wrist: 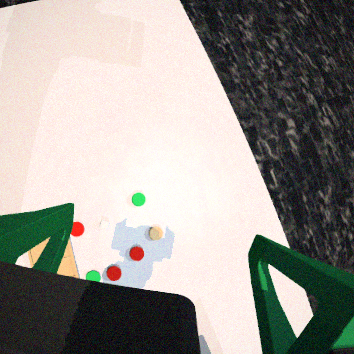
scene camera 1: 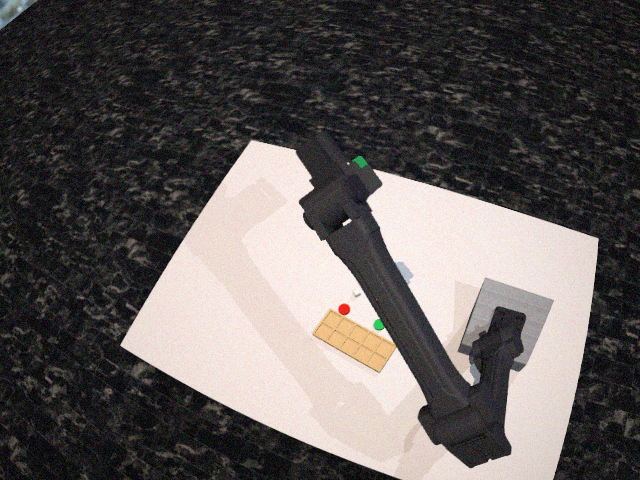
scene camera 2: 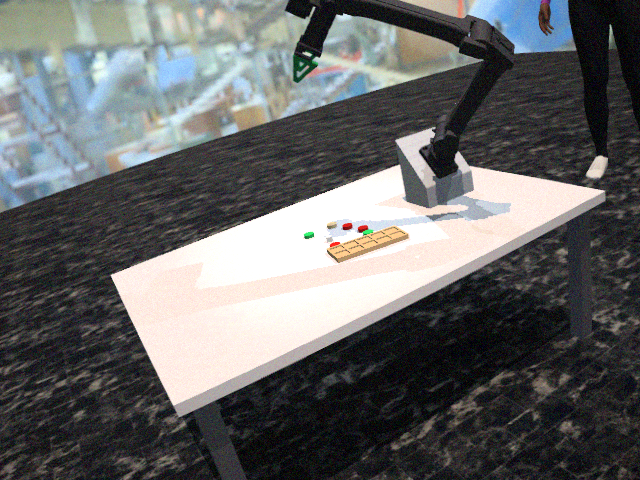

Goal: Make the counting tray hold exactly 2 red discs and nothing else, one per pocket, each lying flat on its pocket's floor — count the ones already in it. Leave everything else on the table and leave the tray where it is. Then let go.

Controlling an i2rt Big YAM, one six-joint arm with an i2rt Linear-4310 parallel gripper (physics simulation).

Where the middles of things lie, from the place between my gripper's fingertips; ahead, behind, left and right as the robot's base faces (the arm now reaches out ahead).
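There is the tan counting tray (scene camera 1: 365, 346), and measured from it my hand is 49 cm above it, 11 cm to the right of it and 5 cm past it.
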